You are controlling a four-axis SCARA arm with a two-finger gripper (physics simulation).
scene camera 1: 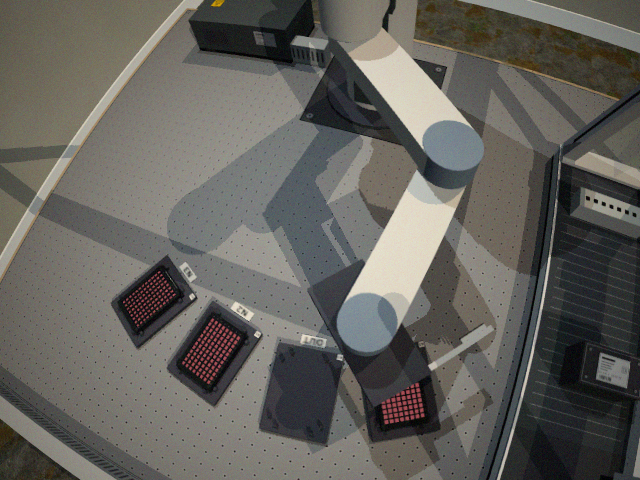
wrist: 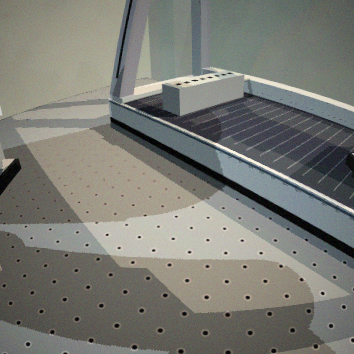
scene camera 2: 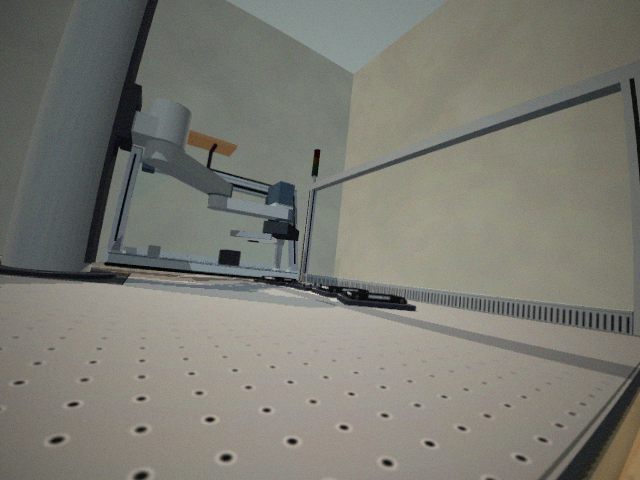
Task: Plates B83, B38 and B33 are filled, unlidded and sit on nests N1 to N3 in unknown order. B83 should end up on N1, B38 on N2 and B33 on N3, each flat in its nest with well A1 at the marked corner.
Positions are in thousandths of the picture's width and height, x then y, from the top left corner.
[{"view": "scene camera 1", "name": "my gripper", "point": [718,589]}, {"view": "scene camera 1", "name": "nest N2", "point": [334,828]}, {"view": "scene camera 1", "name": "nest N3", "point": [276,645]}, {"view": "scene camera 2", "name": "my gripper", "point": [376,493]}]
